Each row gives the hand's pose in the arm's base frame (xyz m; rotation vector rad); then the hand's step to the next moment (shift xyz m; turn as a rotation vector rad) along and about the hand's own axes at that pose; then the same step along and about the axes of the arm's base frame.
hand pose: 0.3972 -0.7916 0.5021 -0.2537 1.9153 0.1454
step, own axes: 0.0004 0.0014 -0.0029 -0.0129 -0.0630 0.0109
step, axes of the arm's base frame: -0.0031 0.0007 0.0006 0.0297 -0.0573 0.0096
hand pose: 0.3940 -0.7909 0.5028 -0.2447 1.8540 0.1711
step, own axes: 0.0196 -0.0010 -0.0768 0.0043 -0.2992 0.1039
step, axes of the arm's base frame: -0.0763 -0.0211 0.0036 0.1711 -0.2646 -0.0323
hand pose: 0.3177 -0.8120 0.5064 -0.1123 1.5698 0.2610
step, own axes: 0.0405 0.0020 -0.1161 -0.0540 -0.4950 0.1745
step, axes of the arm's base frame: -0.1141 -0.0216 -0.0405 0.2867 -0.4429 0.0075
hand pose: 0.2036 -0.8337 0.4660 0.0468 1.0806 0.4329
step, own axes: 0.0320 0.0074 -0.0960 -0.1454 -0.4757 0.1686
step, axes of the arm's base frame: -0.0724 0.0019 -0.0711 0.2394 -0.4595 0.0864
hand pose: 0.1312 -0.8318 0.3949 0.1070 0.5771 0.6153
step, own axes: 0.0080 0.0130 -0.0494 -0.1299 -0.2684 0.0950
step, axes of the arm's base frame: -0.0281 0.0116 -0.0418 0.1031 -0.2867 0.0716
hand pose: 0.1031 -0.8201 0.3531 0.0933 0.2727 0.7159
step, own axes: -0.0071 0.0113 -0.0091 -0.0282 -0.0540 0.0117
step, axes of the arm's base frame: -0.0148 0.0037 -0.0052 0.0172 -0.0591 0.0077
